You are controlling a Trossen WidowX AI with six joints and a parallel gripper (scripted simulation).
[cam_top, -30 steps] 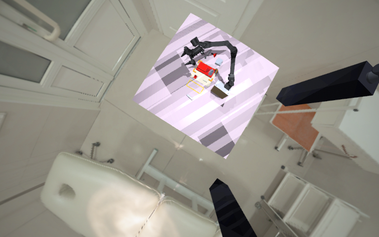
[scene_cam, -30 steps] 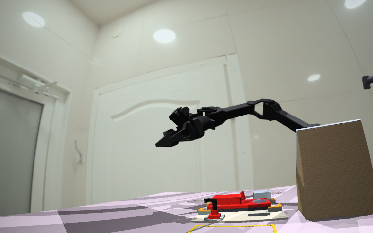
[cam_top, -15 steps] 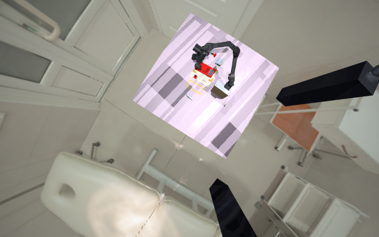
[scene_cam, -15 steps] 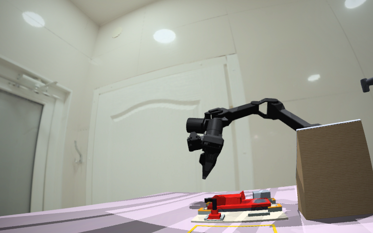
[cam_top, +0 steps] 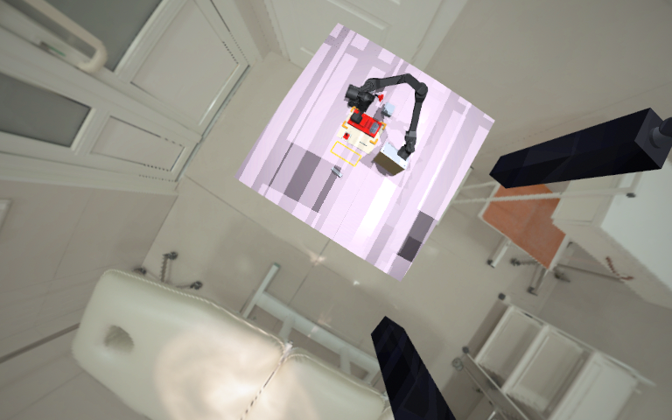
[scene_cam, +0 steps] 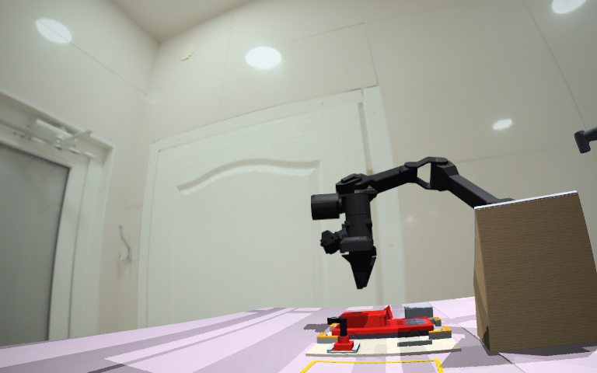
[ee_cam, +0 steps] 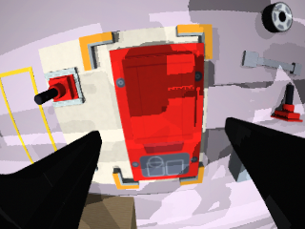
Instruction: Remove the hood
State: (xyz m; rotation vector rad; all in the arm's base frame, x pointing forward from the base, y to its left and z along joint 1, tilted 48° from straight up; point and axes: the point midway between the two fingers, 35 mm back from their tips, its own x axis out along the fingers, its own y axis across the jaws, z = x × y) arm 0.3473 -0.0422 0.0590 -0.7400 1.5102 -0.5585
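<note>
Now: the hood 60 mm below my gripper tip. From my gripper tip the other things lie so: loose wheel (160 mm to the right, 120 mm ahead, 100 mm below).
</note>
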